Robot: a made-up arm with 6 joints. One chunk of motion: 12 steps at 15 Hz.
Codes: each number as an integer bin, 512 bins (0 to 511) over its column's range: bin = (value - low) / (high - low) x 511, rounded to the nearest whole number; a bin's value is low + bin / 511 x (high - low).
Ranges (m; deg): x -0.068..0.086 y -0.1..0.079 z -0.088..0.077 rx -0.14..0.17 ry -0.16..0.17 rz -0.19..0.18
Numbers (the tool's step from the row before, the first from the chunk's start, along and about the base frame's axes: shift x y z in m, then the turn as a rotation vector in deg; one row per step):
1: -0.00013 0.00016 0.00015 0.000 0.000 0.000
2: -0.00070 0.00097 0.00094 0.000 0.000 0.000
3: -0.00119 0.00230 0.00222 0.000 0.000 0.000
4: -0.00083 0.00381 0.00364 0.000 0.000 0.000
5: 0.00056 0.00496 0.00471 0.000 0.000 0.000
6: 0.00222 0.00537 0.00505 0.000 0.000 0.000
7: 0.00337 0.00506 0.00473 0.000 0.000 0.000
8: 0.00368 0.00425 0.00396 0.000 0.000 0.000
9: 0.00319 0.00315 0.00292 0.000 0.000 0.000
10: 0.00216 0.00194 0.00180 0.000 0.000 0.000
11: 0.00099 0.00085 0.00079 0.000 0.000 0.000
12: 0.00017 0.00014 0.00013 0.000 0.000 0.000
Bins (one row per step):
1: 225 286 273 231 248 262
2: 223 288 275 231 248 262
3: 222 292 279 231 248 262
4: 223 296 284 231 248 262
5: 227 300 287 231 248 262
6: 233 301 288 231 248 262
7: 237 300 287 231 248 262
8: 238 298 285 231 248 262
9: 236 294 282 231 248 262
10: 233 291 278 231 248 262
11: 229 288 275 231 248 262
12: 226 286 273 231 248 262

